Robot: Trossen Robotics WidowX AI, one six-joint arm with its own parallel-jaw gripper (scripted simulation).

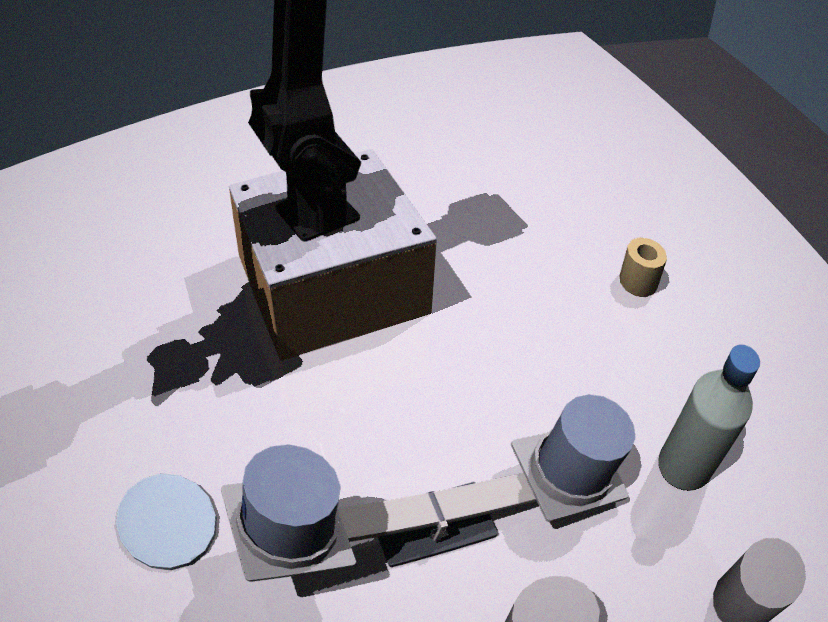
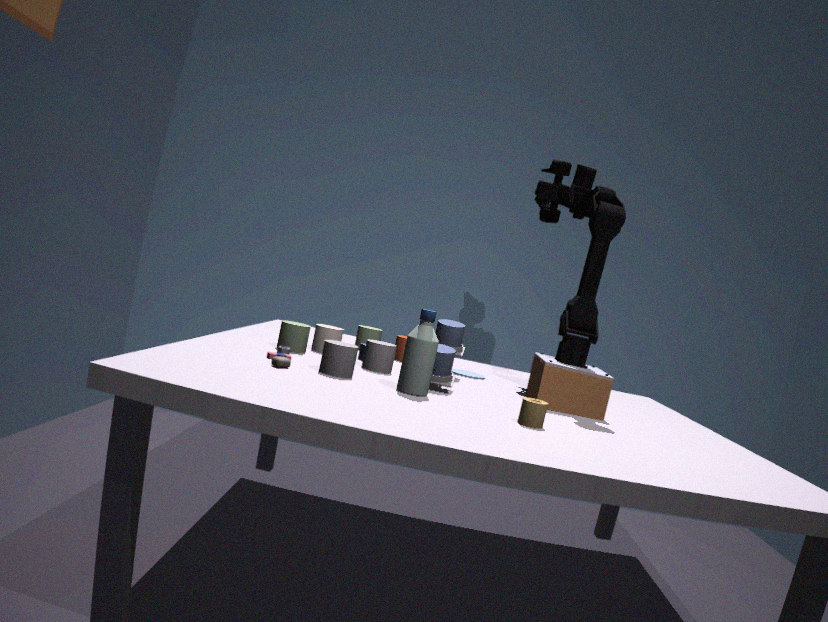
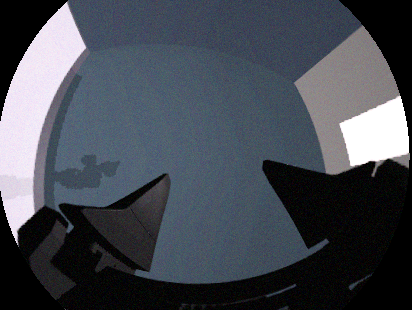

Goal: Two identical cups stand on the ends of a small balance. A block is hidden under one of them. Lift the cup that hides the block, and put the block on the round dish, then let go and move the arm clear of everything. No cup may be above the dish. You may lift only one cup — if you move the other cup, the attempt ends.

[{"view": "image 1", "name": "grey-green bottle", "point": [720, 404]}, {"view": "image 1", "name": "cup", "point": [592, 437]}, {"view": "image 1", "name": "balance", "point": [359, 522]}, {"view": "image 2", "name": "my gripper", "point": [539, 184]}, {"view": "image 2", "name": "grey-green bottle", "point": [421, 346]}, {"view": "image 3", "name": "my gripper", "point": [216, 172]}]
